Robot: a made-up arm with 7 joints.
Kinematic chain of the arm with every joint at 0, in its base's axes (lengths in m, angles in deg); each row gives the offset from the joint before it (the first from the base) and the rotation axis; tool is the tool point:
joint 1: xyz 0 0 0.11 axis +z
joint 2: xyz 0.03 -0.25 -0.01 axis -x
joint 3: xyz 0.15 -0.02 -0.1 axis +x
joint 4: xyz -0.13 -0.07 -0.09 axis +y
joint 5: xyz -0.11 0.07 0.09 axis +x
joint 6: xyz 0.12 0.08 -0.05 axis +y
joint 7: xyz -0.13 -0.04 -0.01 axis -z
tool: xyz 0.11 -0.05 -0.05
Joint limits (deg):
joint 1: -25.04..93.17
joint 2: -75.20..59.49
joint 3: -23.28..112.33
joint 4: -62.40..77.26
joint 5: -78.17..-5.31
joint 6: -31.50..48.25
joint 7: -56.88..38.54
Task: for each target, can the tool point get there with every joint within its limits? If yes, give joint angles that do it. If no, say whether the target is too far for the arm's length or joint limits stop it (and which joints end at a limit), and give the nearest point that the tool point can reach.
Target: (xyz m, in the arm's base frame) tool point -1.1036 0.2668 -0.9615
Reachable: no: too far | nearest point -0.2005 -0.1761 -0.1422 | short by 1.297 m
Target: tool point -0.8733 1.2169 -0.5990
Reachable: no: too far | nearest point 0.0252 0.1709 -0.0428 | short by 1.487 m
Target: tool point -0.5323 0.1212 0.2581
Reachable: no: joint limits stop it (at a limit: joint 1, joint 2, joint 3, joint 4, joint 5, joint 7) | nearest point -0.1623 -0.0605 0.1568 | short by 0.424 m
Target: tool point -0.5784 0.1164 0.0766
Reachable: no: joint limits stop it (at a limit: joint 1, joint 3, joint 5, joint 6, joint 7) | nearest point -0.1598 -0.0548 0.0719 | short by 0.452 m
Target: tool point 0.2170 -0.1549 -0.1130
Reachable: yes | joints 45.61 -29.39 8.16 -11.96 -42.55 -19.78 14.36
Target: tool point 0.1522 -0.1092 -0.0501
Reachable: yes | joints 29.84 9.37 80.96 -16.30 -40.42 -19.11 -41.10
